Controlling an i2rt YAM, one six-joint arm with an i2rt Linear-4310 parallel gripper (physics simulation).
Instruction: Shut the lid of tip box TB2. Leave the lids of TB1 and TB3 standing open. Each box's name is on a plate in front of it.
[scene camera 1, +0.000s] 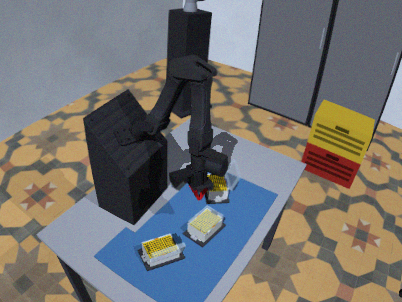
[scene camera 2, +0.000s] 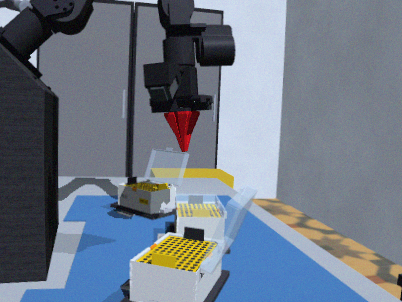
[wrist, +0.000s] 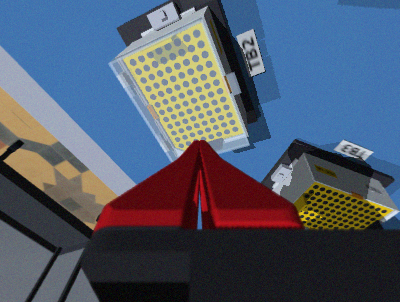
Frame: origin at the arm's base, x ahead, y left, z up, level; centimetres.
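Where they show: gripper, fingertip midpoint: (scene camera 1: 199, 199) (scene camera 2: 184, 151) (wrist: 199, 150); arm's base, origin of the base link: (scene camera 1: 136, 132) (scene camera 2: 8, 49).
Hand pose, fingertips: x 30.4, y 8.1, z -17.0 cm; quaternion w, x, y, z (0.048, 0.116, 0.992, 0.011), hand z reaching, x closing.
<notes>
Things, the pixels of their top centre, and the offset from my fingertips. Level surfaces: height alone.
- Box TB2, middle of its top: (wrist: 196, 103) (scene camera 2: 192, 200) (scene camera 1: 203, 216) dx +1.6, dy +1.8, dz -9.4 cm
- Box TB3, middle of its top: (wrist: 342, 214) (scene camera 2: 143, 184) (scene camera 1: 214, 181) dx -12.5, dy +20.4, dz -10.6 cm
- blue mat, its level: dz -17.2 cm
- grey table, its level: dz -17.5 cm
Box TB2 (scene camera 1: 205, 226) (scene camera 2: 200, 226) (wrist: 186, 92) is the middle one; its clear lid lies down flat over the pale yellow tip rack. Its name plate (wrist: 250, 52) shows in the wrist view. Box TB3 (scene camera 1: 218, 194) (scene camera 2: 142, 200) (wrist: 345, 207) stands at the back, its clear lid (scene camera 1: 233, 175) (scene camera 2: 168, 166) standing open. The third box, TB1 by elimination (scene camera 1: 162, 254) (scene camera 2: 165, 282), has its clear lid (scene camera 2: 236, 222) tilted open; its plate cannot be read. My gripper (scene camera 1: 200, 197) (scene camera 2: 185, 150) (wrist: 199, 150) is shut and empty, well above the boxes, near TB3 and apart from the lids.
The boxes stand on a blue mat (scene camera 1: 250, 200) (scene camera 2: 280, 265) on a grey table (scene camera 1: 75, 222). The dark arm pedestal (scene camera 1: 125, 175) (scene camera 2: 30, 200) stands at the table's left side. A yellow and red crate stack (scene camera 1: 342, 132) stands on the floor beyond the table, before grey cabinets (scene camera 1: 290, 55).
</notes>
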